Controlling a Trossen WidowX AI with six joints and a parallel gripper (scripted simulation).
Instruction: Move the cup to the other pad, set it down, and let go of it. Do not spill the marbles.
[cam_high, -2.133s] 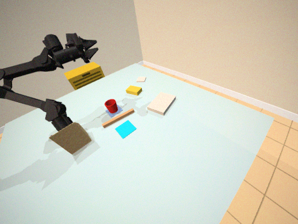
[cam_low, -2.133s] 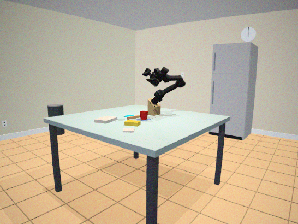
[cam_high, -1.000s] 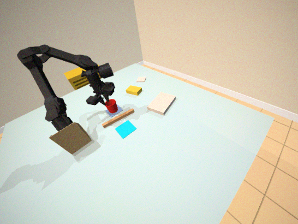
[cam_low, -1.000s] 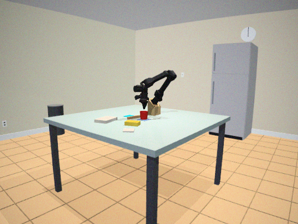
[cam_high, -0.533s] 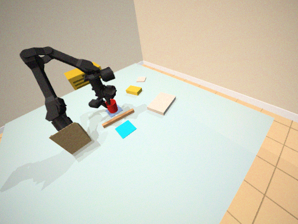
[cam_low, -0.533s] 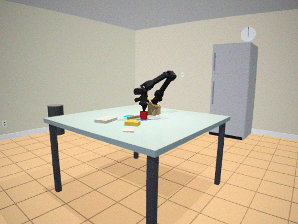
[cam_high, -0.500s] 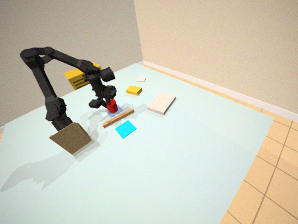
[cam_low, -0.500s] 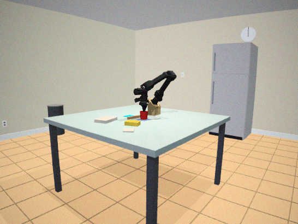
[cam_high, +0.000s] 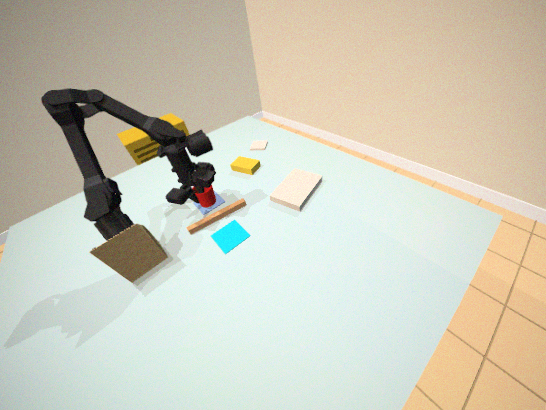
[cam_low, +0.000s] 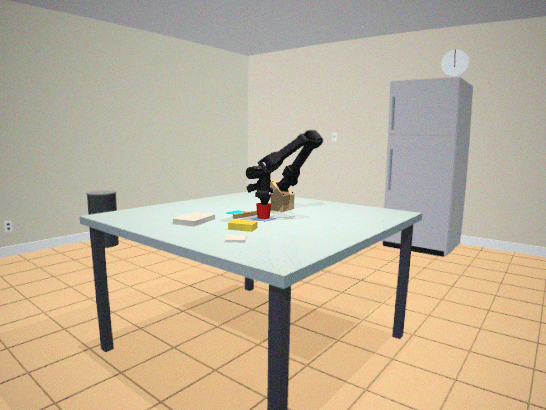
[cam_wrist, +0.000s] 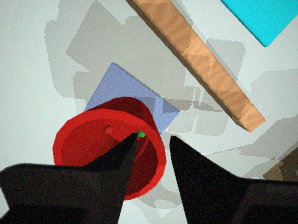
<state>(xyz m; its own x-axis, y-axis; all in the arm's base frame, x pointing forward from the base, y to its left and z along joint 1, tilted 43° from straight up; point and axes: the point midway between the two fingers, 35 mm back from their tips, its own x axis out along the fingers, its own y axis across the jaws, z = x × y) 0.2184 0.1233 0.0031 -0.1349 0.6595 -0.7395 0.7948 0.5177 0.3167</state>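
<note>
My gripper tip is 2 cm to the right of the green marble and 3 cm above it. From my gripper tip the other things lie so: wooden bar: 2 cm ahead, 8 cm to the right, 4 cm below; then pale blue pad: 2 cm ahead, 2 cm to the left, 5 cm below; then red cup: 2 cm ahead, 2 cm to the left.
</note>
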